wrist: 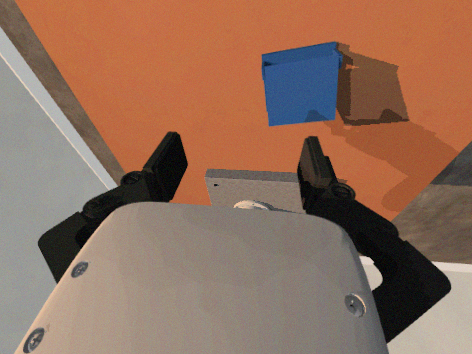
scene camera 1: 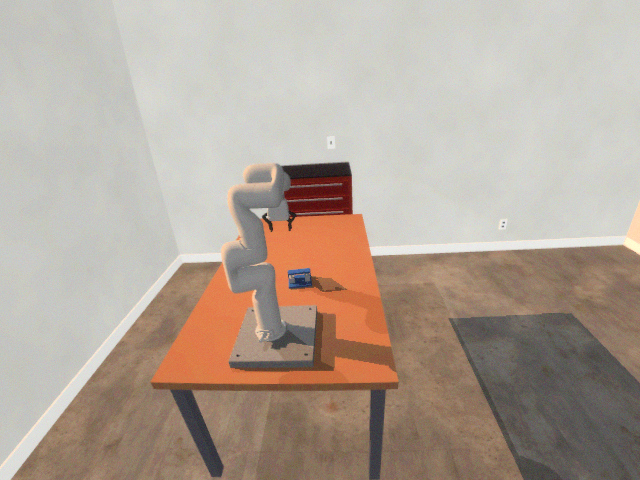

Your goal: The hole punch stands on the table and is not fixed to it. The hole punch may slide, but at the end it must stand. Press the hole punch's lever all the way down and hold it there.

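Pixels of known places: gripper, fingertip midpoint: point(wrist: 240, 150) point(scene camera 1: 280, 230); arm's base, link origin: point(scene camera 1: 271, 330).
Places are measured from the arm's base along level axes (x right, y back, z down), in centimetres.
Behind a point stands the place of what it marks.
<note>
The blue hole punch point(scene camera 1: 299, 278) {y -41.9, x 3.0, z 2.4 cm} point(wrist: 302, 92) {y -40.8, x 3.8, z -3.2 cm} stands on the orange table, beyond the arm's base plate and a little right of the arm in the scene view. In the wrist view its broad blue top shows at the upper right, beyond the right finger. Its lever looks raised in the scene view, but its exact angle is too small to tell. My gripper point(scene camera 1: 280, 228) {y -44.2, x -4.3, z -24.3 cm} point(wrist: 240, 150) {y -44.2, x -4.3, z -24.3 cm} is open and empty. It hangs high above the table, behind and to the left of the hole punch in the scene view, and does not touch it.
The orange table point(scene camera 1: 330, 242) {y -86.2, x 14.3, z 3.6 cm} point(wrist: 200, 75) {y -39.4, x -14.9, z 3.6 cm} carries the grey base plate point(scene camera 1: 273, 356) {y 13.6, x 4.8, z 0.2 cm} point(wrist: 260, 182) {y -14.8, x 0.7, z -0.2 cm} of my arm at its near end. A red drawer cabinet point(scene camera 1: 320, 191) stands behind the table's far end. A dark mat point(scene camera 1: 537, 372) lies on the floor at the right.
</note>
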